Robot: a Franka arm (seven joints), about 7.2 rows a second.
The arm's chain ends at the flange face. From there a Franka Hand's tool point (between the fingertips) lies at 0.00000 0.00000 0.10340 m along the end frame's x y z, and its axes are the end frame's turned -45 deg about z.
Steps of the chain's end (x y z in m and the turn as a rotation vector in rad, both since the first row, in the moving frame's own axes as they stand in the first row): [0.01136 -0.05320 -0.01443 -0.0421 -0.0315 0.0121]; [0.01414 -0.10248 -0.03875 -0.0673 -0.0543 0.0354]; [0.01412 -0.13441 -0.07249 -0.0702 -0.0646 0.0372]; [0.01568 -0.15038 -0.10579 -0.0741 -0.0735 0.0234]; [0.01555 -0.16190 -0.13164 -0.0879 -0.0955 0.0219]
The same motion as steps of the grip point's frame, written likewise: [0.04027 -0.02884 -0.01457 -0.0075 -0.0520 0.0121]; [0.07357 -0.06167 -0.03914 -0.0092 -0.0860 0.0354]; [0.09518 -0.08483 -0.07296 -0.0040 -0.0953 0.0372]; [0.10665 -0.09533 -0.10635 -0.0004 -0.1044 0.0234]; [0.11211 -0.10419 -0.13251 0.0054 -0.1297 0.0219]
